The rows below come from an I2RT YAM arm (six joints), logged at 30 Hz.
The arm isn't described. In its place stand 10 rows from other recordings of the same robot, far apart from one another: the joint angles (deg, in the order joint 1, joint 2, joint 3, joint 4, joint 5, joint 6), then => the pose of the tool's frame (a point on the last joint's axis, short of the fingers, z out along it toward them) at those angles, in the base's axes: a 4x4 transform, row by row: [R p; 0 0 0 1], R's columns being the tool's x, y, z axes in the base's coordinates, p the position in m.
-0.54, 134.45, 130.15, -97.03, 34.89, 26.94 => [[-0.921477 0.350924 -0.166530 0.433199], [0.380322 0.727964 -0.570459 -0.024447], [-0.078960 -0.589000 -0.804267 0.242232], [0 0 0 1]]
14.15, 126.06, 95.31, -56.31, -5.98, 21.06 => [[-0.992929 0.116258 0.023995 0.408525], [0.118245 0.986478 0.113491 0.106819], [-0.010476 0.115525 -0.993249 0.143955], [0 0 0 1]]
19.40, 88.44, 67.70, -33.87, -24.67, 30.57 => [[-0.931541 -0.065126 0.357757 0.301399], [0.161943 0.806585 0.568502 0.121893], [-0.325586 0.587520 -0.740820 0.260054], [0 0 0 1]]
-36.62, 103.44, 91.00, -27.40, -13.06, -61.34 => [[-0.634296 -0.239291 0.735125 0.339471], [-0.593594 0.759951 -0.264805 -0.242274], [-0.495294 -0.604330 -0.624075 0.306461], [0 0 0 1]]
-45.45, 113.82, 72.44, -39.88, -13.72, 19.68 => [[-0.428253 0.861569 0.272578 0.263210], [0.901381 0.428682 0.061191 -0.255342], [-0.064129 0.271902 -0.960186 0.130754], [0 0 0 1]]
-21.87, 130.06, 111.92, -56.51, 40.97, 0.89 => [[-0.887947 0.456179 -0.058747 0.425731], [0.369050 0.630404 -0.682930 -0.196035], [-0.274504 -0.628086 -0.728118 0.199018], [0 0 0 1]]
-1.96, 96.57, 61.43, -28.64, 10.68, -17.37 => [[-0.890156 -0.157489 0.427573 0.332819], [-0.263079 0.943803 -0.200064 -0.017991], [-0.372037 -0.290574 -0.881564 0.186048], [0 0 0 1]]
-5.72, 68.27, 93.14, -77.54, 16.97, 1.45 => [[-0.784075 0.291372 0.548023 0.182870], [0.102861 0.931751 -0.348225 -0.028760], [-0.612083 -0.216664 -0.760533 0.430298], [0 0 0 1]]
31.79, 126.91, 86.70, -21.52, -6.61, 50.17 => [[-0.916948 0.210023 0.339259 0.385589], [0.329169 0.878717 0.345694 0.243804], [-0.225509 0.428657 -0.874871 0.115923], [0 0 0 1]]
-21.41, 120.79, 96.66, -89.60, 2.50, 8.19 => [[-0.793962 0.466209 -0.390223 0.333816], [0.464180 0.879357 0.106153 -0.132556], [0.392634 -0.096852 -0.914581 0.194587], [0 0 0 1]]
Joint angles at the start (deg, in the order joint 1, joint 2, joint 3, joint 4, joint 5, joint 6): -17.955, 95.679, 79.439, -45.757, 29.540, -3.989
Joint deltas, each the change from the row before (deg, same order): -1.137, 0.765, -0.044, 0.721, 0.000, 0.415; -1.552, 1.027, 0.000, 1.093, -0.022, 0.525; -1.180, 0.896, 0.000, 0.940, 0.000, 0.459; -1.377, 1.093, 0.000, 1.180, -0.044, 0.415; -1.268, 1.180, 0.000, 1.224, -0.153, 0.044; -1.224, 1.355, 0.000, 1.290, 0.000, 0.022; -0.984, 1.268, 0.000, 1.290, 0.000, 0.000; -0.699, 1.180, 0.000, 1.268, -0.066, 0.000; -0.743, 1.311, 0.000, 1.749, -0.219, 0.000
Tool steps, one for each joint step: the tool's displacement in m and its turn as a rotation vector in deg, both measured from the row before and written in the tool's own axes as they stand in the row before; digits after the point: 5 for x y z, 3 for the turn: -0.00031, -0.00370, 0.00763, 0.494, 0.606, 1.245; -0.00076, -0.00532, 0.01019, 0.668, 0.658, 1.750; -0.00071, -0.00375, 0.00846, 0.530, 0.502, 1.387; -0.00085, -0.00427, 0.01020, 0.582, 0.547, 1.515; -0.00083, -0.00340, 0.01044, 0.425, 0.527, 1.040; -0.00066, -0.00279, 0.01137, 0.555, 0.606, 0.931; -0.00069, -0.00174, 0.01022, 0.448, 0.423, 0.768; -0.00072, -0.00035, 0.00889, 0.255, 0.234, 0.581; -0.00125, -0.00018, 0.00981, 0.137, -0.059, 0.784
